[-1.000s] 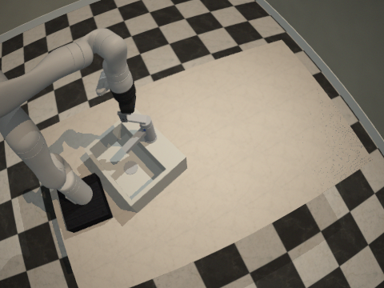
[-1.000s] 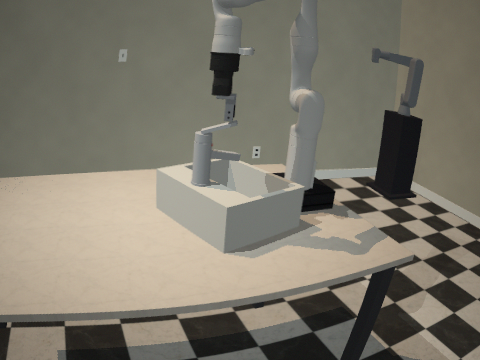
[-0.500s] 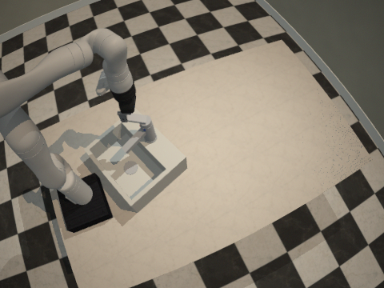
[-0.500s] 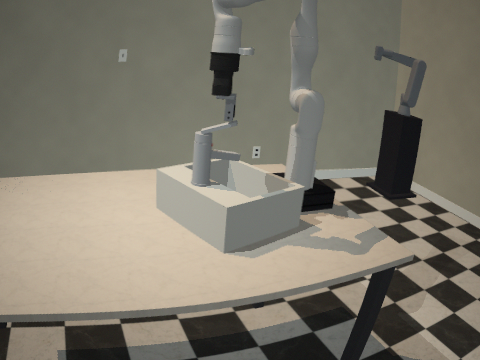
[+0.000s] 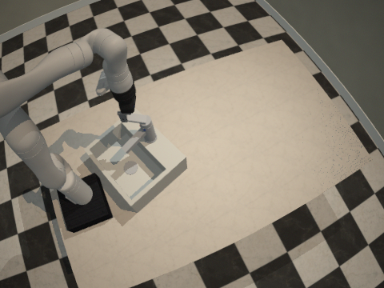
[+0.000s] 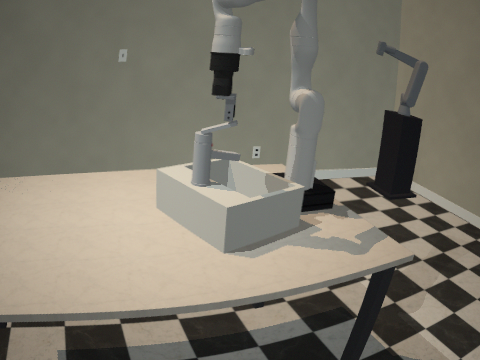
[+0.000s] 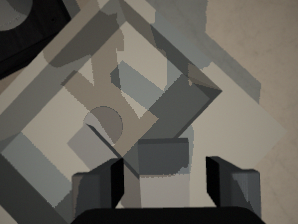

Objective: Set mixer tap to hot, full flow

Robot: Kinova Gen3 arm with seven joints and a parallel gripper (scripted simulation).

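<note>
Now: hand 40 mm above the lever, 20 mm short of it and 10 mm to the left of it. Also, from my hand: white sink basin: 290 mm below, 70 mm to the right, 50 mm behind.
</note>
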